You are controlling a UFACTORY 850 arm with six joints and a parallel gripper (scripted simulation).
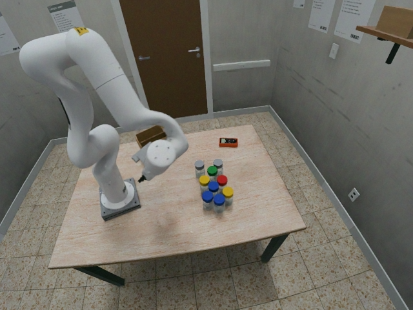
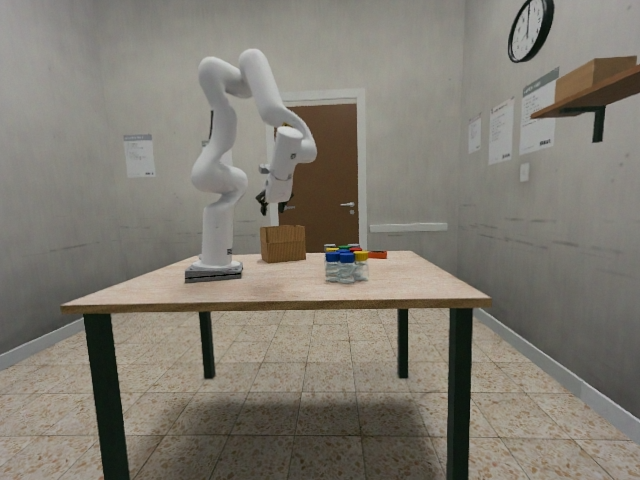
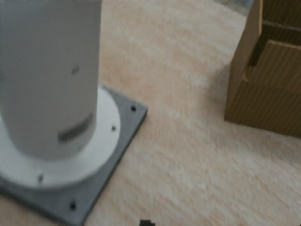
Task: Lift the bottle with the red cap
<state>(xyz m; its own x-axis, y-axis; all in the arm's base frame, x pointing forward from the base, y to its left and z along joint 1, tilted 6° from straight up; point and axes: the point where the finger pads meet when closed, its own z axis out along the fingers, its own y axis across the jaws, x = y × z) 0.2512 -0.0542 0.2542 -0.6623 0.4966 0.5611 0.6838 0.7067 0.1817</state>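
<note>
The bottle with red cap lies 310 mm ahead of my hand, 220 mm below it and 50 mm to the left of it. The rest, counted from my hand: green-capped bottle (270 mm ahead, 220 mm below, 120 mm to the left); orange device (430 mm to the left, 400 mm ahead, 260 mm below).
</note>
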